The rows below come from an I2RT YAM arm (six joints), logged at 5 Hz.
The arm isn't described. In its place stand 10 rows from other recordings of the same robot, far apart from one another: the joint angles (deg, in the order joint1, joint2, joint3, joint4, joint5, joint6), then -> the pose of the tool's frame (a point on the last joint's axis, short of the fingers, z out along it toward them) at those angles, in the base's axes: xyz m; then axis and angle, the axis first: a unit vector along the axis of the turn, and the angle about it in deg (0 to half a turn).
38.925, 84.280, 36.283, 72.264, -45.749, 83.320 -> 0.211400 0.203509 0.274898 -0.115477 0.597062 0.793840 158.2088
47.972, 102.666, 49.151, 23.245, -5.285, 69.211 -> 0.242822 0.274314 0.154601 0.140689 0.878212 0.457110 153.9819
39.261, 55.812, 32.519, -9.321, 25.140, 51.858 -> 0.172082 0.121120 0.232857 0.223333 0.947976 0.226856 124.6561
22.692, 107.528, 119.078, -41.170, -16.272, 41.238 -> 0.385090 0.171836 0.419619 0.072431 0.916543 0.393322 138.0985
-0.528, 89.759, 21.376, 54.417, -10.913, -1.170 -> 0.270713 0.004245 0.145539 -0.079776 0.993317 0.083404 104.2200
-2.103, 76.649, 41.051, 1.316, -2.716, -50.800 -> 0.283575 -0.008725 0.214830 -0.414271 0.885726 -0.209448 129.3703
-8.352, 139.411, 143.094, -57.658, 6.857, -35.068 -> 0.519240 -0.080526 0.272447 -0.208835 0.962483 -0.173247 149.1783
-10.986, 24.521, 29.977, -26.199, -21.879, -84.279 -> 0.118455 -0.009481 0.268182 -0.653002 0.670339 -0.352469 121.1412
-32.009, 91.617, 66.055, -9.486, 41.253, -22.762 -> 0.290154 -0.209054 0.267944 0.235805 0.838976 -0.490423 152.2683
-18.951, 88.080, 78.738, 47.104, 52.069, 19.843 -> 0.310981 -0.136470 0.455504 0.854390 0.411374 -0.317473 72.1488
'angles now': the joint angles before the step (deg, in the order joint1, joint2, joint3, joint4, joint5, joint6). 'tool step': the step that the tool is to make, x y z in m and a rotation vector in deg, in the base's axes. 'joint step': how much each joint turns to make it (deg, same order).
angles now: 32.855, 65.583, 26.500, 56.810, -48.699, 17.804
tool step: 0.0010, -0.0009, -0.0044, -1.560, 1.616, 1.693
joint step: -0.546, 0.192, -0.137, -1.612, -2.271, 0.341
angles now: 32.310, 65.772, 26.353, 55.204, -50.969, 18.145
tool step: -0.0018, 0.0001, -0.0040, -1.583, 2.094, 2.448
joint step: 0.034, -0.323, -0.246, -2.174, -2.390, 0.658
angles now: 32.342, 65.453, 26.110, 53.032, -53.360, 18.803
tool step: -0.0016, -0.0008, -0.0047, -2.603, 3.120, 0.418
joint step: -0.003, -1.342, 0.036, -6.000, -0.517, -0.736
